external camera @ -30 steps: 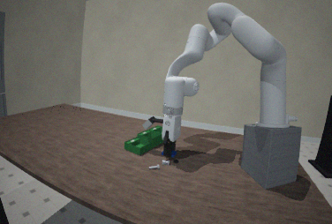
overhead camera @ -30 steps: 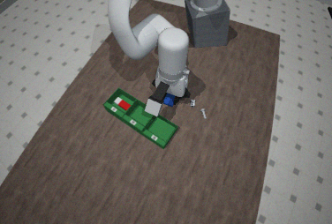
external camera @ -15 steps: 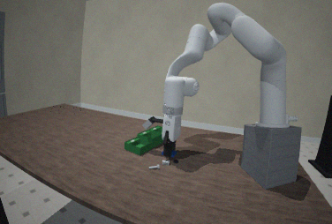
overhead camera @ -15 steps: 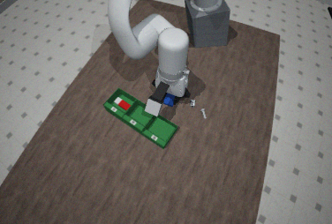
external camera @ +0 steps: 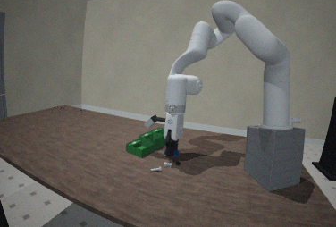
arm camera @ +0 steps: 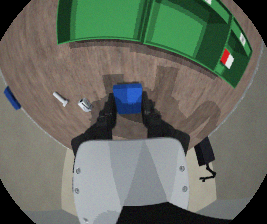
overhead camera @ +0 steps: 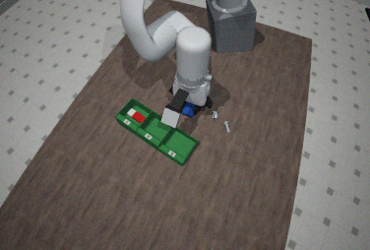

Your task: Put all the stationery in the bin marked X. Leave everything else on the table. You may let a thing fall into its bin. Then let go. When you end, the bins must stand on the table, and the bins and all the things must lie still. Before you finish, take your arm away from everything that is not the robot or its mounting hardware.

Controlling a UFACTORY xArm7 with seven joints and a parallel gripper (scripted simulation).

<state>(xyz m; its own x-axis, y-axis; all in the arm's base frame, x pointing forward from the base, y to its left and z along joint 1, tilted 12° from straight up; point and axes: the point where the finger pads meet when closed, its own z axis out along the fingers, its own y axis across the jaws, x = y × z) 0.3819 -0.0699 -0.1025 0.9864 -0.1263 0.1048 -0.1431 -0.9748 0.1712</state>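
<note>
Right now my hand is 160 mm to the left of the red block, 70 mm short of it and 20 mm above it. The rest, counted from my hand: white-grey piece: 80 mm to the left, 30 mm below; blue block: 20 mm below; black round thing: 60 mm to the left, 40 mm behind, 30 mm below.
</note>
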